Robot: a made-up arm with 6 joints. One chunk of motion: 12 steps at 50 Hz.
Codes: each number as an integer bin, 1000 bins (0 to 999) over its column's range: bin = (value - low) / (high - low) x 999, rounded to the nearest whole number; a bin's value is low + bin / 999 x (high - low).
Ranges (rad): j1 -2.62..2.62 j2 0..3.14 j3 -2.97..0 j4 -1.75..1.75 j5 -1.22..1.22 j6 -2.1..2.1
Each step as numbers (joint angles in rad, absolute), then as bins.
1 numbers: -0.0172 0.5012 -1.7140 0.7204 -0.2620 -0.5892
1 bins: 496 159 422 705 392 359
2 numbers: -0.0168 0.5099 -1.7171 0.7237 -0.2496 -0.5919
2 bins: 496 162 421 706 397 359
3 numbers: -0.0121 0.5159 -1.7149 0.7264 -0.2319 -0.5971
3 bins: 497 164 422 707 405 357
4 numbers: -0.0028 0.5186 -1.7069 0.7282 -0.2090 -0.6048
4 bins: 499 165 425 707 414 356
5 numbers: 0.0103 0.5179 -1.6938 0.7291 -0.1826 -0.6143
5 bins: 501 165 429 708 425 353
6 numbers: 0.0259 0.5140 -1.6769 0.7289 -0.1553 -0.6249
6 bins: 504 164 435 708 436 351
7 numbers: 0.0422 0.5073 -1.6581 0.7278 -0.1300 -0.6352
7 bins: 508 161 441 707 446 348
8 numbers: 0.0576 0.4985 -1.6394 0.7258 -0.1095 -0.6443
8 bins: 510 159 448 707 455 346
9 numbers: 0.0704 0.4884 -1.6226 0.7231 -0.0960 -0.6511
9 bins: 513 155 453 706 460 345
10 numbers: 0.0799 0.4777 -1.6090 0.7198 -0.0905 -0.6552
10 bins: 515 152 458 705 462 344
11 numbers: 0.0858 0.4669 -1.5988 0.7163 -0.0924 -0.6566
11 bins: 516 149 461 704 462 343
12 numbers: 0.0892 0.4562 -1.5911 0.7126 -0.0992 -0.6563
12 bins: 517 145 464 703 459 343
